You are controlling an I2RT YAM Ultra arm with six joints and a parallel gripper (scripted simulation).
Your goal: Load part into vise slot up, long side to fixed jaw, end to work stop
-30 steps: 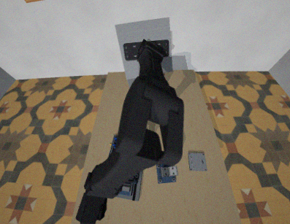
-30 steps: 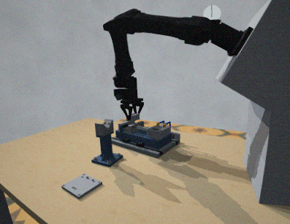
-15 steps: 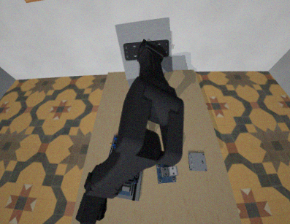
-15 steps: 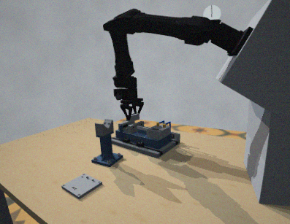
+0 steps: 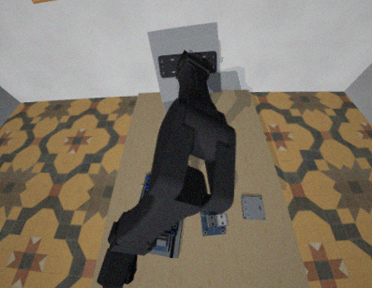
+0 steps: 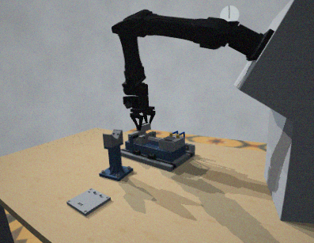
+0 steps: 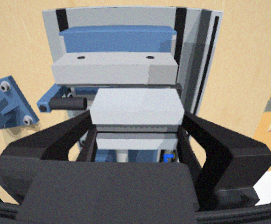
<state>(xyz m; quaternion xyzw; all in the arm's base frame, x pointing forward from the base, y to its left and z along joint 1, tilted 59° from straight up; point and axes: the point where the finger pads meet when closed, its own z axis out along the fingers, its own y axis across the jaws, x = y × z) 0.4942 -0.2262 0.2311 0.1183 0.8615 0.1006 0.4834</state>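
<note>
My hand is 1 cm below the part. From my hand the other things lie so: fixed jaw 4 cm below, 3 cm ahead, 1 cm to the left; moving jaw 4 cm below, 3 cm to the left, 3 cm behind; work stop 6 cm to the left, 3 cm below, 1 cm ahead.
</note>
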